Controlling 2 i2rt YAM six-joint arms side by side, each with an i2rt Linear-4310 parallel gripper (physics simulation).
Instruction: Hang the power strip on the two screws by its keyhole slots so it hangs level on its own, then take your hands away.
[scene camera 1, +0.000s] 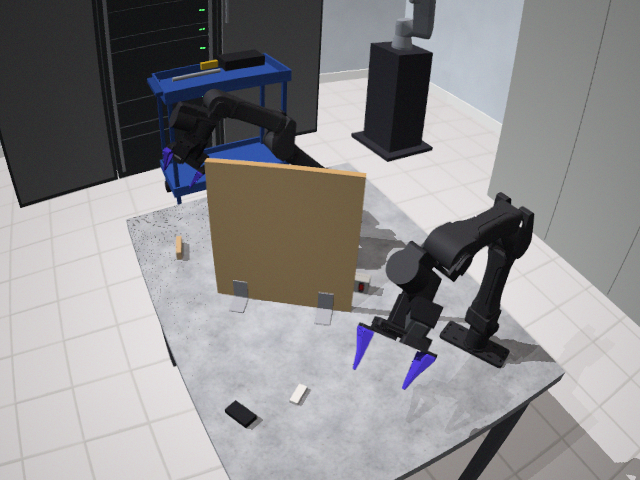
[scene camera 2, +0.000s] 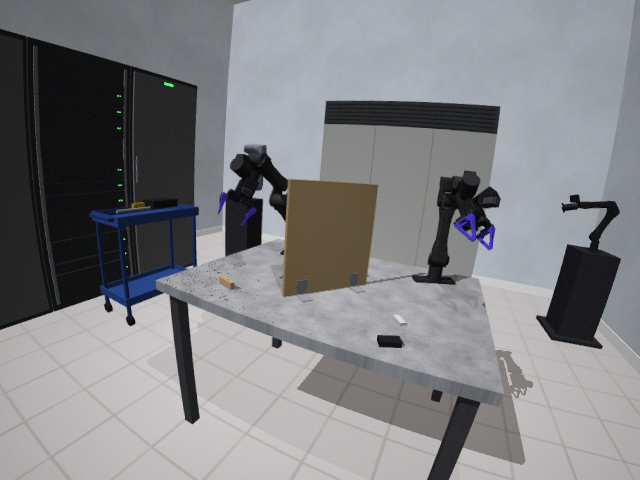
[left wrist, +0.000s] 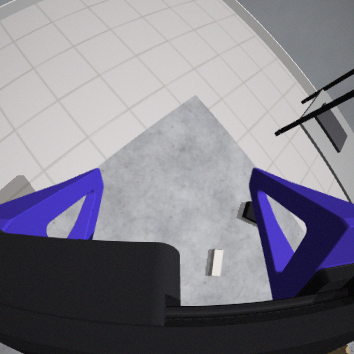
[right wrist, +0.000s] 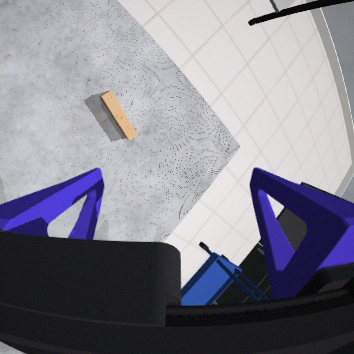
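Pixels of known places: left gripper, between the fingertips: (scene camera 1: 379, 379) (scene camera 2: 482, 245) (left wrist: 175, 176); right gripper, between the fingertips: (scene camera 1: 177, 179) (scene camera 2: 230, 219) (right wrist: 176, 175); left arm's base, origin of its link: (scene camera 1: 474, 345) (scene camera 2: 433, 280).
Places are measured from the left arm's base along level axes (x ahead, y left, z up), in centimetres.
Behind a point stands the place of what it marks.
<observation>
An upright tan board (scene camera 1: 286, 232) {y -49.4, x 18.8, z 24.2 cm} (scene camera 2: 328, 237) {y -52.2, x 20.3, z 21.5 cm} stands on the table (scene camera 1: 330, 361) {y -28.0, x 27.6, z 0.0 cm} (scene camera 2: 320, 320) {y -53.2, x 43.4, z 0.0 cm}, its back toward both scene cameras. One end of the power strip (scene camera 1: 362, 283) {y -36.1, x 2.3, z 3.8 cm}, light grey with a red switch, shows past the board's lower right edge in scene camera 1; the board hides the rest. The screws and keyhole slots do not show. My left gripper (scene camera 1: 379, 377) {y -6.5, x 45.1, z 28.8 cm} (scene camera 2: 481, 243) {y -6.5, x 45.1, z 28.8 cm} (left wrist: 175, 176) {y -6.5, x 45.1, z 28.8 cm} is open and empty above the table, right of the board. My right gripper (scene camera 1: 179, 177) {y -88.9, x 21.3, z 25.4 cm} (scene camera 2: 230, 218) {y -88.9, x 21.3, z 25.4 cm} (right wrist: 176, 175) {y -88.9, x 21.3, z 25.4 cm} is open and empty, raised left of the board.
A wooden block (scene camera 1: 178, 247) {y -88.3, x 24.7, z 2.7 cm} (scene camera 2: 226, 282) {y -89.2, x 25.0, z 2.1 cm} (right wrist: 119, 115) {y -89.5, x 23.7, z 2.7 cm} lies left of the board. A white block (scene camera 1: 298, 394) {y -27.1, x 41.3, z 1.1 cm} (scene camera 2: 399, 319) {y -27.4, x 41.5, z 1.1 cm} (left wrist: 217, 262) {y -27.4, x 41.0, z 1.1 cm} and a black block (scene camera 1: 240, 413) {y -33.2, x 54.6, z 1.6 cm} (scene camera 2: 389, 341) {y -33.9, x 55.7, z 1.6 cm} (left wrist: 249, 212) {y -31.0, x 53.7, z 1.6 cm} lie on the board's camera side. Metal brackets (scene camera 1: 325, 300) {y -40.1, x 13.8, z 3.5 cm} (scene camera 2: 353, 280) {y -40.2, x 13.9, z 2.9 cm} stand at its foot.
</observation>
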